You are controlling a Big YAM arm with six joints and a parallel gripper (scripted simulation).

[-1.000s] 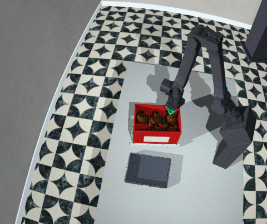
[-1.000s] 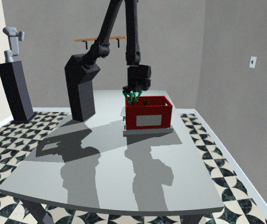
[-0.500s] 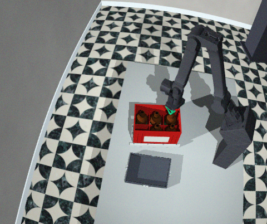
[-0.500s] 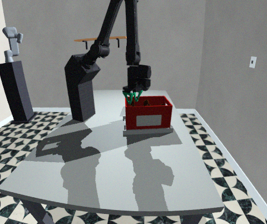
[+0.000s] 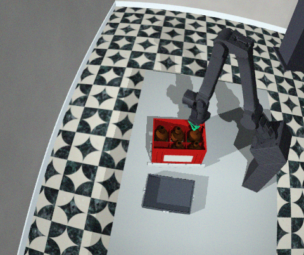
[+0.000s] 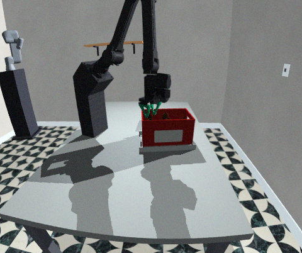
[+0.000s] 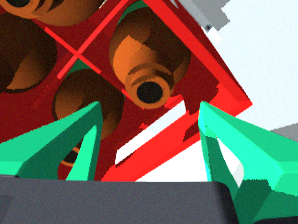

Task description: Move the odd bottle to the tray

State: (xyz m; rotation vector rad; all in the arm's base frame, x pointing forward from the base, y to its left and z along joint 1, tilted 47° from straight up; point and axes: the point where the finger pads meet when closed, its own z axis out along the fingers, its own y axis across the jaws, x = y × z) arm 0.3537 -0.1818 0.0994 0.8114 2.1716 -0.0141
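Now: hand 100 mm short of the glass bottle and 100 mm above it. The rest, counted from my hand: crate (100 mm ahead, 40 mm to the left, 110 mm below); dark grey tray (160 mm ahead, 310 mm to the left, 180 mm below).
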